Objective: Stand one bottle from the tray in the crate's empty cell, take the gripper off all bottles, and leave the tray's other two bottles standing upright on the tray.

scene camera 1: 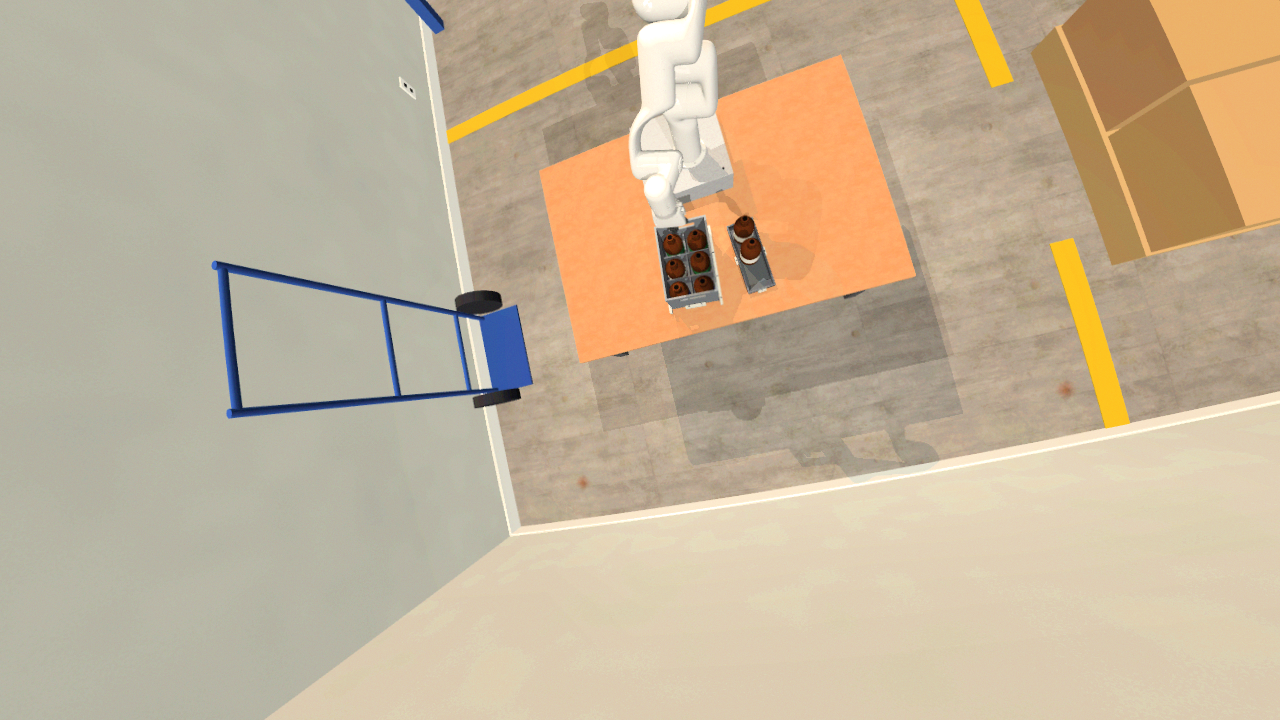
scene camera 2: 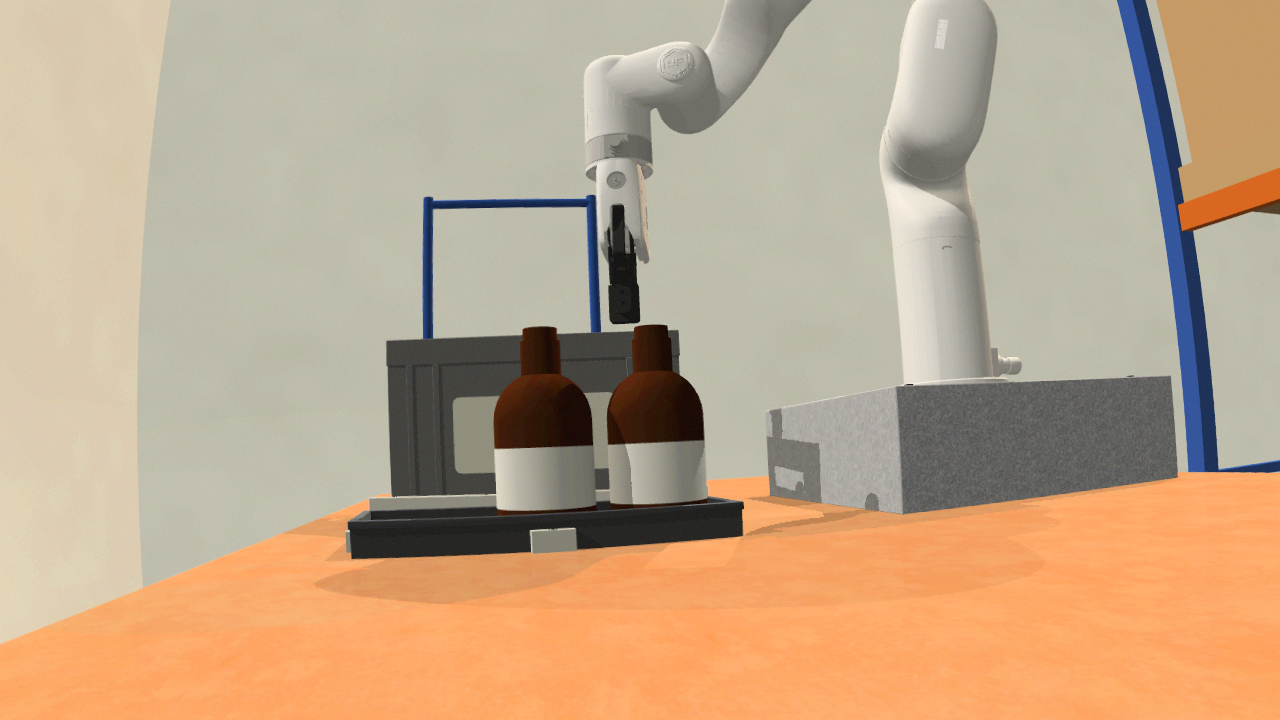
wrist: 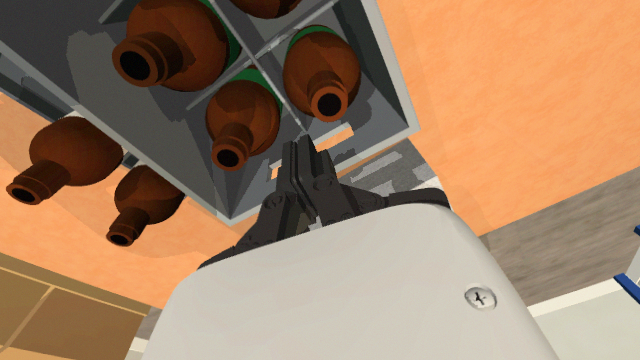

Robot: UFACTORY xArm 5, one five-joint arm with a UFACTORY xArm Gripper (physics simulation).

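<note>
The dark grey crate holds a brown bottle in each of its cells. The bottle in the corner cell at the arm's end, away from the tray, stands down in its cell, as does its neighbour. Two white-labelled bottles stand upright on the tray: one at the arm's end, one beside it. My gripper is shut and empty, above the crate's arm end, apart from the bottles.
The orange table carries the crate, the tray and the grey block under the arm's base. A blue hand truck stands beyond the table on the crate's side. Large cardboard boxes stand on the other side.
</note>
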